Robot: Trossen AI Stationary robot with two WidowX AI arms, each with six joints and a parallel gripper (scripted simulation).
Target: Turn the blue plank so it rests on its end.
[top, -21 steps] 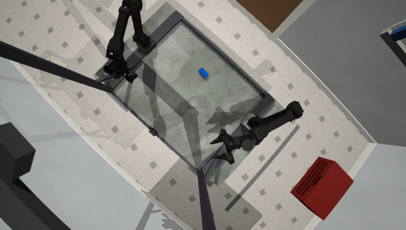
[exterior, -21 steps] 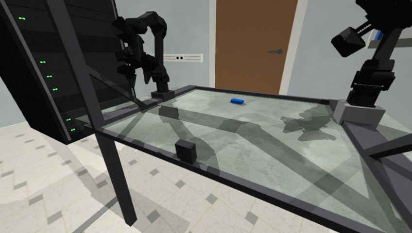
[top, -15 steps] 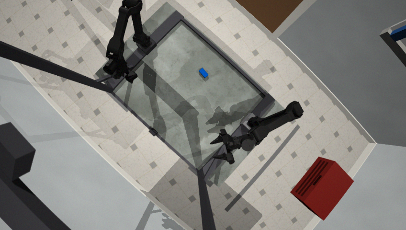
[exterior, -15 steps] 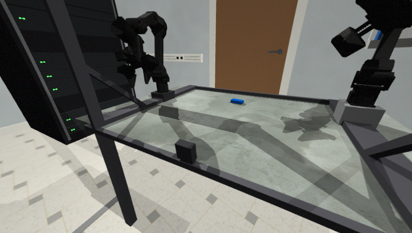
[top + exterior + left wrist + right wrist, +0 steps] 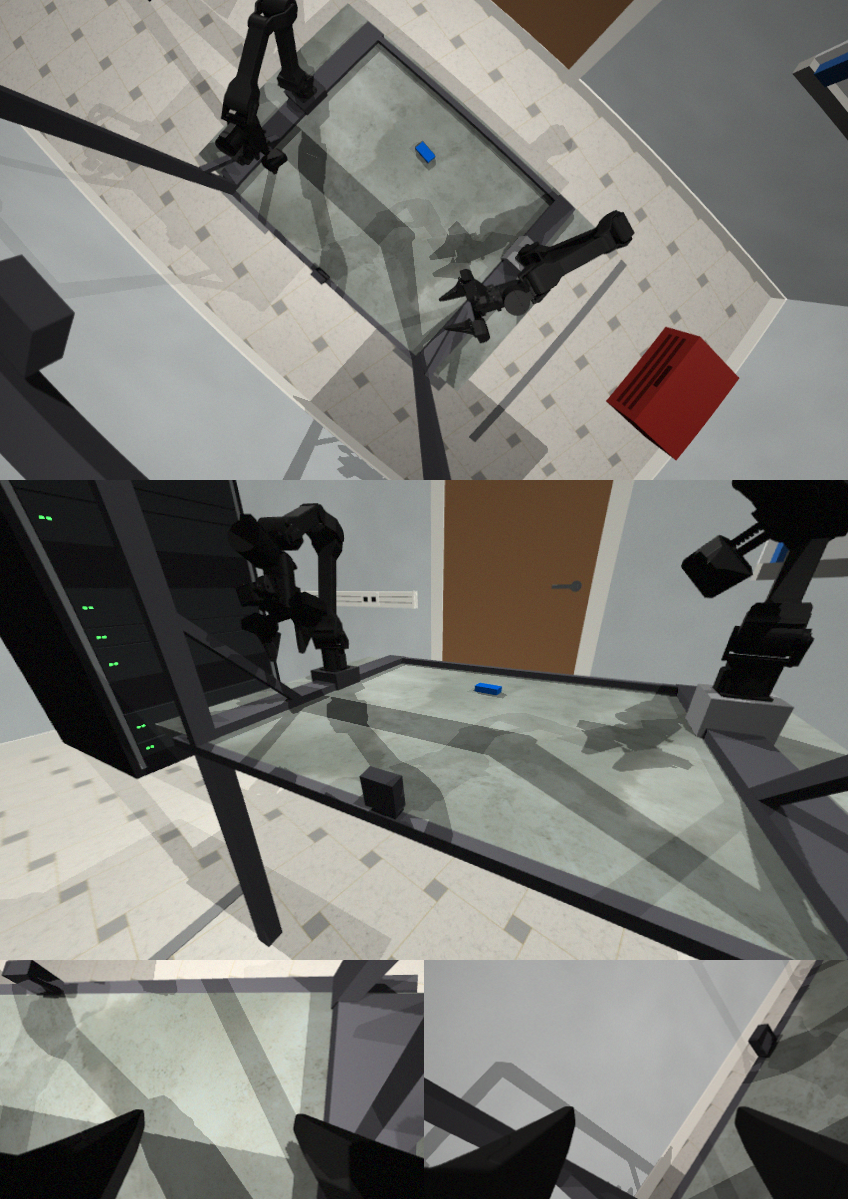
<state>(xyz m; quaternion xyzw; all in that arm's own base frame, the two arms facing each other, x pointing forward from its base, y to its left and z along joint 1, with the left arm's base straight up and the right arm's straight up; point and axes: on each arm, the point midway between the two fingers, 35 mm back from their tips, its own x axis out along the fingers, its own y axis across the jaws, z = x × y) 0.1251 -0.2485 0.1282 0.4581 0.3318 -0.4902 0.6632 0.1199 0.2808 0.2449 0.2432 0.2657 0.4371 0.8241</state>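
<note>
My right hand is 35 cm short of the blue plank, 33 cm to the right of it and 31 cm above it.
</note>
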